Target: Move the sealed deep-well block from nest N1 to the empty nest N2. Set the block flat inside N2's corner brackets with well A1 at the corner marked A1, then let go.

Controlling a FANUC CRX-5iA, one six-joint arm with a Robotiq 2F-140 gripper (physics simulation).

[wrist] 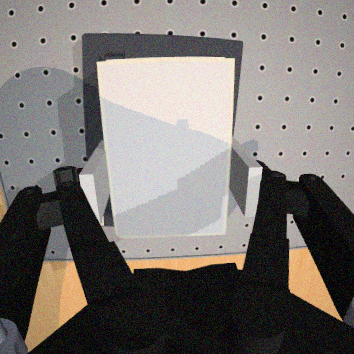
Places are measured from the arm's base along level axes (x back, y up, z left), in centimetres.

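Pixels of known places: gripper, fingertip midpoint: (167,155).
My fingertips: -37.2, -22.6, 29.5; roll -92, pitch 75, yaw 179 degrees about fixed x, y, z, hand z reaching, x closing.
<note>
Ahead of a thing's pixels: the offset from my fingertips to its top centre, as dx, dy, dz. Level surfaces: height alone.
The sealed deep-well block @(-0.8, +3.0, +0.2) (165,100) shows from above as a pale, plain rectangle in the middle of the wrist view, partly in shadow. My gripper (167,155) is shut on it, with one light grey pad against each long side. Behind the block lies a dark grey nest plate @(-0.7, -1.2, +0.7) (165,46), showing past the block's top edge and along its upper left and right sides. A small darker piece sits near the plate's upper left. The block hides most of the nest. Its label, the A1 mark, well A1 and the gap under the block cannot be made out.
A light grey board @(dy -2.7) (302,55) with rows of small holes surrounds the nest. Its near edge crosses the lower part of the view, with a wooden surface @(dy -3.9) (300,265) beyond it. Shadows fall on the board at the left.
</note>
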